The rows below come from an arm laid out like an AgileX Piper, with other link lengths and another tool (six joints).
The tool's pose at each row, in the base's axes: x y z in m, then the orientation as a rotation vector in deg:
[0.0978 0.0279 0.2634 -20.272 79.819 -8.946]
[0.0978 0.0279 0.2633 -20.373 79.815 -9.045]
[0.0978 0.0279 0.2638 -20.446 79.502 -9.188]
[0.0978 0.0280 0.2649 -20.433 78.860 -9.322]
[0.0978 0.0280 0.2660 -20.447 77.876 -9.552]
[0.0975 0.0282 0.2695 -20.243 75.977 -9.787]
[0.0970 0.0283 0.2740 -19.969 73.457 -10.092]
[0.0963 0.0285 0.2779 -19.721 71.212 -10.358]
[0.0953 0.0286 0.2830 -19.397 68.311 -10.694]
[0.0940 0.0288 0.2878 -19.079 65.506 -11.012]
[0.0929 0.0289 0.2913 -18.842 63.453 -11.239]
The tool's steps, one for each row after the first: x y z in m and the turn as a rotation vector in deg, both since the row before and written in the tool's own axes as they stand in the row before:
[0.0001 0.0000 0.0000 -0.014 0.015 -0.129]
[-0.0005 -0.0002 0.0001 0.075 -0.279 -0.178]
[-0.0011 -0.0003 0.0002 0.177 -0.603 -0.160]
[-0.0010 -0.0004 0.0002 0.261 -0.919 -0.283]
[-0.0034 -0.0010 0.0003 0.552 -1.811 -0.269]
[-0.0043 -0.0014 0.0004 0.731 -2.404 -0.357]
[-0.0038 -0.0011 0.0003 0.652 -2.142 -0.317]
[-0.0049 -0.0017 0.0005 0.841 -2.767 -0.410]
[-0.0047 -0.0015 0.0004 0.813 -2.675 -0.398]
[-0.0035 -0.0011 0.0003 0.596 -1.958 -0.290]

